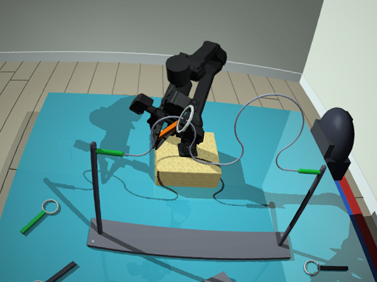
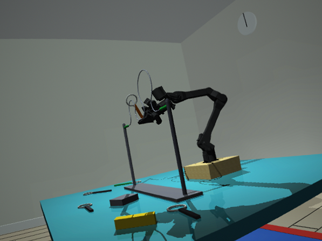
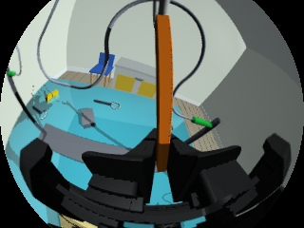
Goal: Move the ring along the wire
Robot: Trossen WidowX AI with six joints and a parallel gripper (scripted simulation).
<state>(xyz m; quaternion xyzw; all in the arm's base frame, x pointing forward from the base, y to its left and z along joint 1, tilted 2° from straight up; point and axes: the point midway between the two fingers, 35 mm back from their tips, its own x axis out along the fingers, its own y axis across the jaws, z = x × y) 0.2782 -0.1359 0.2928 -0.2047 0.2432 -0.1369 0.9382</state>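
Now: gripper tip 20 mm short of the ring with orange handle, 40 mm to the right of it and 80 mm below it. From my gripper tip the other things lie so: grey block: 230 mm ahead, 200 mm to the left, 330 mm below; yellow block: 340 mm ahead, 550 mm to the left, 330 mm below.
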